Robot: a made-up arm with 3 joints. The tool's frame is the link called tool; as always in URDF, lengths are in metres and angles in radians. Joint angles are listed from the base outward. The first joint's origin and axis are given. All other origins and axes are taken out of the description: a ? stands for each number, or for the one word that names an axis. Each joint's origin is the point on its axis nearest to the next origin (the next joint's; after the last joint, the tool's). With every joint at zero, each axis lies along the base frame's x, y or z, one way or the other. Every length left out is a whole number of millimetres.
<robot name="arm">
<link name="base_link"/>
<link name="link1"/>
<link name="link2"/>
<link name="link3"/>
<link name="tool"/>
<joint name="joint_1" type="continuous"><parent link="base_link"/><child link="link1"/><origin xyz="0.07 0 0.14" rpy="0 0 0"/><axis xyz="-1 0 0"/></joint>
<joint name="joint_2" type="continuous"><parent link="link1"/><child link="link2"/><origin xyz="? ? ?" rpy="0 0 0"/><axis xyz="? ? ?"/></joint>
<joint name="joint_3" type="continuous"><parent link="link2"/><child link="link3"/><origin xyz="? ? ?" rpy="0 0 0"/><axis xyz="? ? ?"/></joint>
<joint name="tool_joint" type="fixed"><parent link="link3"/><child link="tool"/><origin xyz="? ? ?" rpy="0 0 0"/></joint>
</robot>
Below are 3 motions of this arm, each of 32 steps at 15 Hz.
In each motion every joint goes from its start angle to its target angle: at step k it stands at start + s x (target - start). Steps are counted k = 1, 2, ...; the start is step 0. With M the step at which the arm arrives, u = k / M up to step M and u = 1 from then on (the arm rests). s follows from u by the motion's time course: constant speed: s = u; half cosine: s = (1 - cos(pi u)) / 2; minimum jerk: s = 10 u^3 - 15 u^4 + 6 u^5.
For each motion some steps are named. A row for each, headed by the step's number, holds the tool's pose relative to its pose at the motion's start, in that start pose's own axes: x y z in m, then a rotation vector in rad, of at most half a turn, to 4 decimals.
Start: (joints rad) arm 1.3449 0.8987 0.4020
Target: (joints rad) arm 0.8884 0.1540 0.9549
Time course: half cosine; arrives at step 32
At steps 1, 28, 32:
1: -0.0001 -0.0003 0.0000 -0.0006 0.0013 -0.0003
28: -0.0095 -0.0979 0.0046 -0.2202 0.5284 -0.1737
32: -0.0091 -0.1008 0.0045 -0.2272 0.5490 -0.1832

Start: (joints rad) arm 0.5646 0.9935 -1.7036
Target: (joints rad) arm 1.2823 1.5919 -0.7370
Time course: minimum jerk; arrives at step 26
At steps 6, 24, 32:
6: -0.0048 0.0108 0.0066 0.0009 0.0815 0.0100
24: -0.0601 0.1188 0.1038 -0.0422 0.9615 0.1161
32: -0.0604 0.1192 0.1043 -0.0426 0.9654 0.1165

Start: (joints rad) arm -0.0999 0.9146 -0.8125
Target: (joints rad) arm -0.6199 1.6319 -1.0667
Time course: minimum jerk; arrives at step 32
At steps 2, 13, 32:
2: 0.0001 0.0003 0.0000 0.0019 -0.0006 -0.0020
13: 0.0212 0.0397 0.0071 0.2669 -0.0823 -0.3064
32: 0.1042 0.0593 0.0597 0.7319 -0.2208 -1.0013

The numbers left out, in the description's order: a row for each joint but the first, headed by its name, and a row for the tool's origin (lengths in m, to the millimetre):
joint_2: xyz 0 -0.19 0.08, axis 1 0 0
joint_3: xyz 0 0.04 -0.08, axis 0 1 0
tool: xyz -0.08 0 -0.08

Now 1 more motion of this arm.
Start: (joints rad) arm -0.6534 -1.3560 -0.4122
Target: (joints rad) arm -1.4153 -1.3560 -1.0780
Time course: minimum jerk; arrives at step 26
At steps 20, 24, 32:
20: 0.0735 0.2487 -0.0009 0.5338 -0.5844 -0.4654
24: 0.0838 0.2672 0.0079 0.5684 -0.6305 -0.5229
32: 0.0843 0.2681 0.0083 0.5701 -0.6328 -0.5259

